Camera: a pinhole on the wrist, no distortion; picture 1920 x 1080 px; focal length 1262.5 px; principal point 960.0 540.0 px. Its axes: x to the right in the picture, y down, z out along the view. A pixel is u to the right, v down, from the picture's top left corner.
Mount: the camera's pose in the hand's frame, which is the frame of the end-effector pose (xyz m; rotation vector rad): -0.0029 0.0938 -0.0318 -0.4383 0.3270 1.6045
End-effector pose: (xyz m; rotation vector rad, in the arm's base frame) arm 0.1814 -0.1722 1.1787 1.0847 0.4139 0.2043
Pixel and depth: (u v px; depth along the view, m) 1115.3 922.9 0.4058
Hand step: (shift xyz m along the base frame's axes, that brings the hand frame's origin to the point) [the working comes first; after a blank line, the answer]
In the camera's frame: 0.0499 0.1231 0.4058

-0.0084 -0.1551 0.4354
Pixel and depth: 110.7 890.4 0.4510
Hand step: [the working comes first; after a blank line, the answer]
In the camera's frame: -0.3034 0.1252 0.4510

0.0770 -0.4508 0.2561
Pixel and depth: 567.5 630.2 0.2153
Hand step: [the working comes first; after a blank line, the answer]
In the camera's frame: -0.0669 0.0154 0.2153

0.0553 -0.1044 0.2010
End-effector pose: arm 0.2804 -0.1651 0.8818 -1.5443 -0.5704 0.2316
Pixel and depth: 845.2 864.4 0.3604
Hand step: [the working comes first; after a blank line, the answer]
In the camera's frame: -0.0328 0.0926 0.3604

-0.2017 0.2073 -0.2643
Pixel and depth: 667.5 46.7 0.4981
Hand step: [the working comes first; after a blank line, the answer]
In the camera's frame: -0.1154 -0.1946 0.4981

-0.0465 0.4960 -0.2347
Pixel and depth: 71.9 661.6 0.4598
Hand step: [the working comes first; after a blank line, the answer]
In the camera's frame: -0.3234 0.0443 0.4598

-0.3082 0.4231 -0.0672
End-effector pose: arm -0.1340 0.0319 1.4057 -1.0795 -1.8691 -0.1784
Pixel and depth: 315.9 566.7 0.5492
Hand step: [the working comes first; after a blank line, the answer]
In the camera's frame: -0.2802 0.0116 0.5492

-0.2982 0.3369 -0.3870
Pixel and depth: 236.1 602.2 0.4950
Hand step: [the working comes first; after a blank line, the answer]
In the camera's frame: -0.2838 0.0244 0.4950

-0.2880 0.2899 -0.3587
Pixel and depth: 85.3 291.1 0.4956
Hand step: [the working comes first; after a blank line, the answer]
In the camera's frame: -0.3434 -0.0977 0.4956

-0.3633 0.3576 -0.2681
